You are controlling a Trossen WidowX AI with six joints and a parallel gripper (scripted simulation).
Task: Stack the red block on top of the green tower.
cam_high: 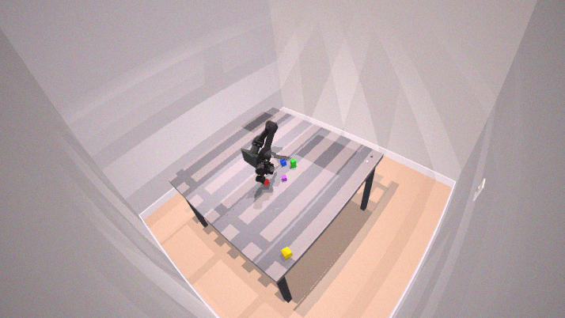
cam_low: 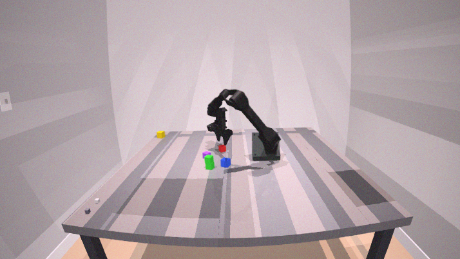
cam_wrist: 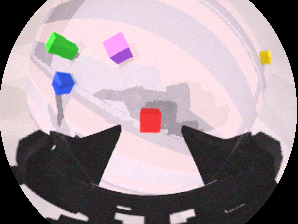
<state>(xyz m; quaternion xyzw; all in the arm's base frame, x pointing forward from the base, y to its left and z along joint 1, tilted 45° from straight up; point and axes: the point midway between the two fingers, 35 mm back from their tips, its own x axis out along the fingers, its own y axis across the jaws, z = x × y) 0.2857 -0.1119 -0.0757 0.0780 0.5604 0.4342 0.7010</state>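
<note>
Right now my gripper tip is 3 cm above the red block. Also, from my gripper tip: yellow block (52 cm ahead, 31 cm to the right, 3 cm below); blue block (23 cm to the left, 4 cm behind, 3 cm below); purple block (11 cm to the left, 8 cm ahead, 3 cm below).
</note>
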